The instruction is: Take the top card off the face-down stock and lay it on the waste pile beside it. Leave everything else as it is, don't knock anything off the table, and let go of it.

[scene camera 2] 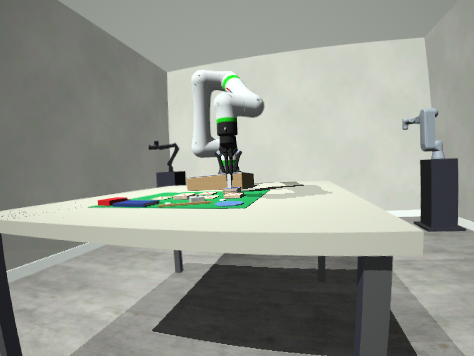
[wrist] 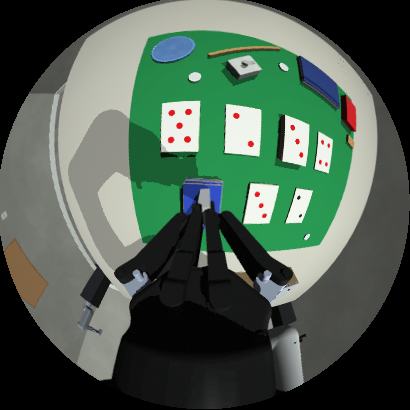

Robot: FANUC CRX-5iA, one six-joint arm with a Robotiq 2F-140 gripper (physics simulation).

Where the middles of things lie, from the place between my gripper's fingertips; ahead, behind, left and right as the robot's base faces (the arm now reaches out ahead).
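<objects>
My gripper's 4 cm above the green mat [scene camera 2: 250, 196], and it's 12 cm short of the mat and 14 cm to the left of it.
</objects>
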